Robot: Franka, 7 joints.
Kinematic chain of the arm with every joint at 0, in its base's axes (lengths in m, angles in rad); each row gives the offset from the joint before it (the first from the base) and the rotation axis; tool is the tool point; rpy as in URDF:
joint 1: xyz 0 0 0.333 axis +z
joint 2: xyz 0 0 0 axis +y
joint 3: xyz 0 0 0.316 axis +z
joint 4: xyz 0.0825 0 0 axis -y
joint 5: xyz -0.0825 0 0.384 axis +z
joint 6: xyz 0 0 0 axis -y
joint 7: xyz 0.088 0 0 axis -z
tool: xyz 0 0 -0.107 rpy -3.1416 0 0
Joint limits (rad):
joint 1: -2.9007..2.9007
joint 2: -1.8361..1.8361
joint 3: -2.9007..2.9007
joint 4: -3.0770..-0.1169
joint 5: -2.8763..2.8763
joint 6: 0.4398..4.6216
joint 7: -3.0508..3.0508
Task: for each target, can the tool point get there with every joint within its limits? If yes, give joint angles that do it. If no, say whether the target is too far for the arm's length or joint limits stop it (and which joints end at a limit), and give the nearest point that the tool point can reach.
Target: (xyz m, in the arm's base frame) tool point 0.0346 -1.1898 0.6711
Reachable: no: too far | nearest point 0.0240 -0.8249 0.5674 | short by 0.379 m
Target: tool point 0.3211 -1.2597 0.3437
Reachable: no: too far | nearest point 0.2119 -0.8313 0.3401 | short by 0.442 m
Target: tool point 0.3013 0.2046 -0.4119
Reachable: no: joint limits stop it (at a limit: joint 2) | nearest point 0.2948 0.2002 -0.3557 | short by 0.057 m
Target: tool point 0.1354 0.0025 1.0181
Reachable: yes | joints 1.5889 -0.4031 -0.5948 -0.4697 0.2813 0.8385 -2.5426
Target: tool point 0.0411 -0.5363 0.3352
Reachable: yes | joints -0.8694 0.1106 -0.5523 -2.2725 -1.7195 2.1531 1.0867
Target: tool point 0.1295 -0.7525 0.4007
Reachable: yes | joints -1.0135 1.4585 -1.6871 -0.3949 0.3680 1.3123 1.8205
